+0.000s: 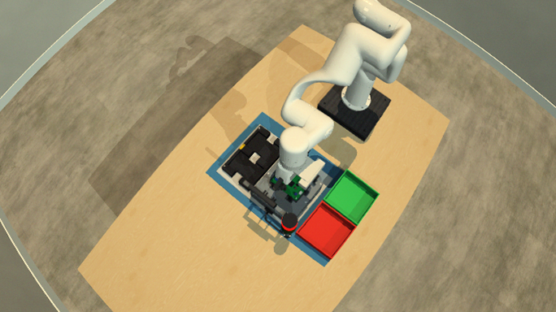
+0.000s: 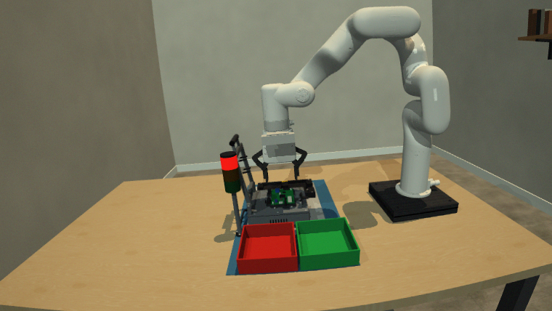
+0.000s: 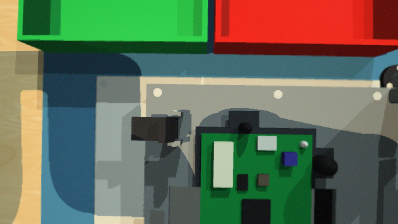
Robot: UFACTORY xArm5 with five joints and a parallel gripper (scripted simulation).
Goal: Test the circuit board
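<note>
My gripper is now 7 cm above the green circuit board. From my hand the other things lie so: green bin (20 cm to the left, 13 cm below, 11 cm behind); then tester lid (12 cm ahead, 5 cm above); then red bin (20 cm to the left, 13 cm below, 4 cm ahead).
</note>
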